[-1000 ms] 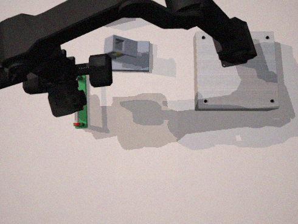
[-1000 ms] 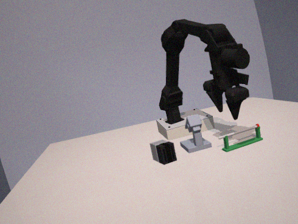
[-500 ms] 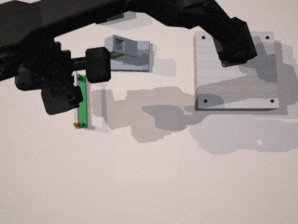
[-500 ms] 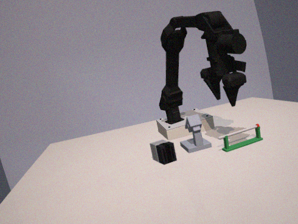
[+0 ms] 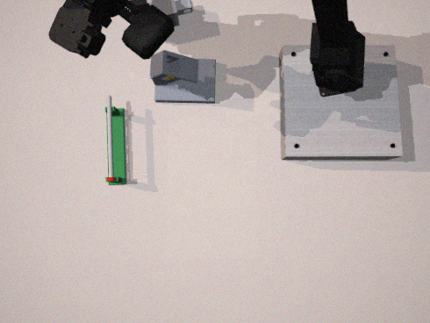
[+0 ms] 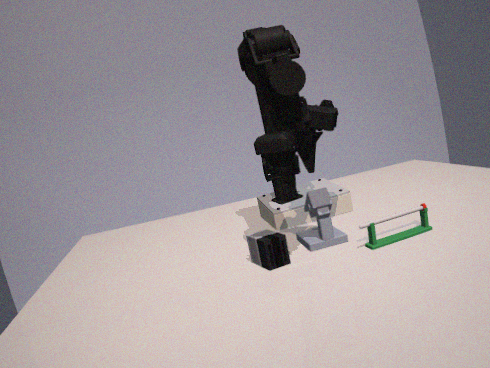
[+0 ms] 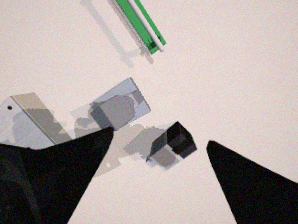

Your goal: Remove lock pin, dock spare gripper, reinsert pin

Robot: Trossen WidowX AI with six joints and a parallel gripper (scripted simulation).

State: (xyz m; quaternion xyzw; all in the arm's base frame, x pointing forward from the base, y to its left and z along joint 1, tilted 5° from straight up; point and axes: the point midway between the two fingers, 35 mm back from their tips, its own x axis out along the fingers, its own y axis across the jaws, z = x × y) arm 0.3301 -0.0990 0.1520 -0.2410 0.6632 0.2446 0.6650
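Now: gripper tip 120 mm above the spare gripper, 80 mm to the left of it and 60 mm past it. The rest, counted from my gripper tip: grey mount (90 mm below, 60 mm behind, 50 mm to the left); green cradle (150 mm to the left, 120 mm below, 70 mm ahead).
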